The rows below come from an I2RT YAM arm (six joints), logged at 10 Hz.
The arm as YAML. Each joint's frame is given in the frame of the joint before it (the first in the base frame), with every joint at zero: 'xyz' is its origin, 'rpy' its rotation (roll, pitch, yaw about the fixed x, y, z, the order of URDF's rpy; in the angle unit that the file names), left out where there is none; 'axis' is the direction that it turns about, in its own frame. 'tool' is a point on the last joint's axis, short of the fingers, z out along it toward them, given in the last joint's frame.
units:
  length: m
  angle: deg
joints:
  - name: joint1
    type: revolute
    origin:
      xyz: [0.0, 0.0, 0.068]
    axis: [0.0, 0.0, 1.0]
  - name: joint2
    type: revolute
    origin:
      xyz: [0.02, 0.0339, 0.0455]
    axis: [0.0, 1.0, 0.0]
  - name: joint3
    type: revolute
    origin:
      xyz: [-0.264, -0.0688, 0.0]
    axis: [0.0, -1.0, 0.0]
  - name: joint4
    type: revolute
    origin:
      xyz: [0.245, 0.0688, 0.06]
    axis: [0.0, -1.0, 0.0]
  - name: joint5
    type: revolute
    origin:
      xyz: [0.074, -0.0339, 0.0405]
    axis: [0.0, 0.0, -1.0]
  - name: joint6
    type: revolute
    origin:
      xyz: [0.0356, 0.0, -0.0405]
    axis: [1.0, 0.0, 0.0]
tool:
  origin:
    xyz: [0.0, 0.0, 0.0]
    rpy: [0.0, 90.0, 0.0]
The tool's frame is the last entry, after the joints.
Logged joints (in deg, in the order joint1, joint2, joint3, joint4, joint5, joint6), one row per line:
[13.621, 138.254, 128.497, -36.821, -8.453, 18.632]
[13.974, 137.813, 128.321, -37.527, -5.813, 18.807]
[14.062, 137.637, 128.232, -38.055, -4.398, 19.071]
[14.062, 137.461, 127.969, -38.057, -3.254, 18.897]
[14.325, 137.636, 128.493, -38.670, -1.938, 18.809]
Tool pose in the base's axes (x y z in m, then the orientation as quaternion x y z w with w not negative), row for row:
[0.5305, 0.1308, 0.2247, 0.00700, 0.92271, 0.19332, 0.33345]
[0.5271, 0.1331, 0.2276, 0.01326, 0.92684, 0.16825, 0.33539]
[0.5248, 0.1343, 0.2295, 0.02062, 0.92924, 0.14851, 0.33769]
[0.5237, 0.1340, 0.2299, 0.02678, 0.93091, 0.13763, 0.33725]
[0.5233, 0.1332, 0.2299, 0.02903, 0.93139, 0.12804, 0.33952]
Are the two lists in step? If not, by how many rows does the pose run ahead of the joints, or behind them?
The pose runs 1 row behind the joints: the pose in row i belongs to the joints in row i - 1.
